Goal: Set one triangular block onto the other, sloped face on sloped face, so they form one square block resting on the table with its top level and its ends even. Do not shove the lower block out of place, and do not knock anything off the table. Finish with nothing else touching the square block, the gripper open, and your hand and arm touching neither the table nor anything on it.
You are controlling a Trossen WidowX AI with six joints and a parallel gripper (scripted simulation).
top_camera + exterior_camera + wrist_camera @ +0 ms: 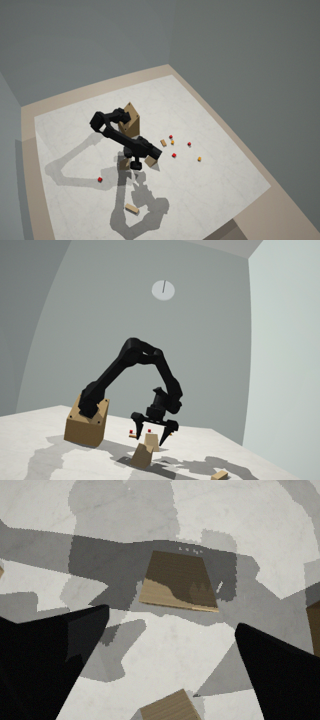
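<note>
Right now my gripper tip is 5 cm above the triangular block, 2 cm to the left of it and 1 cm past it. Also, from my gripper tip: flat tan block (26 cm ahead, 8 cm to the right, 6 cm below).
</note>
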